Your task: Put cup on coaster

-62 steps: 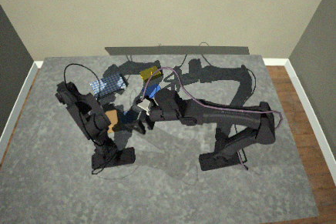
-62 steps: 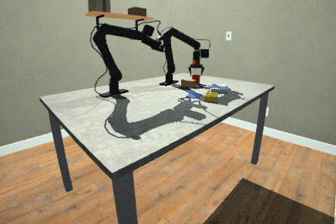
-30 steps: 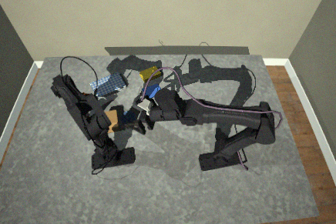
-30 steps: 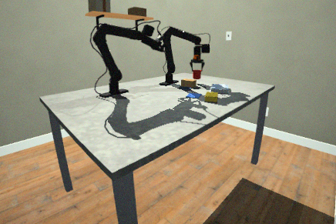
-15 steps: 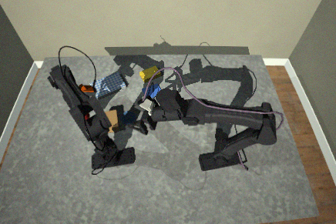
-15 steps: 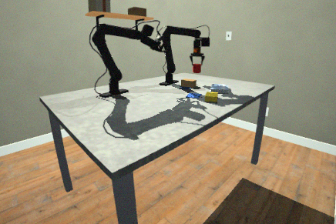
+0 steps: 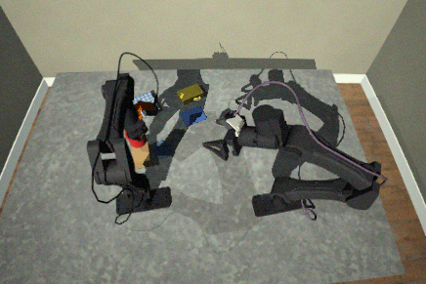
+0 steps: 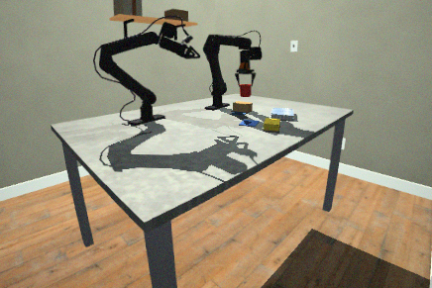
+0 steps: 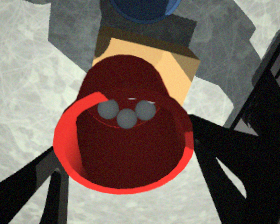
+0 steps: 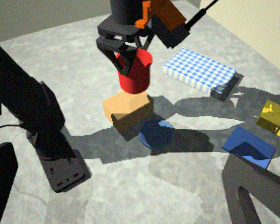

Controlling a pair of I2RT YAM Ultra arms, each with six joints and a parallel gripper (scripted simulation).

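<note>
The tan block lies 130 mm below my left hand and 20 mm behind it. From my left hand the other things lie so: blue square 200 mm to the right, 200 mm ahead, 160 mm below; red cup 30 mm below.
</note>
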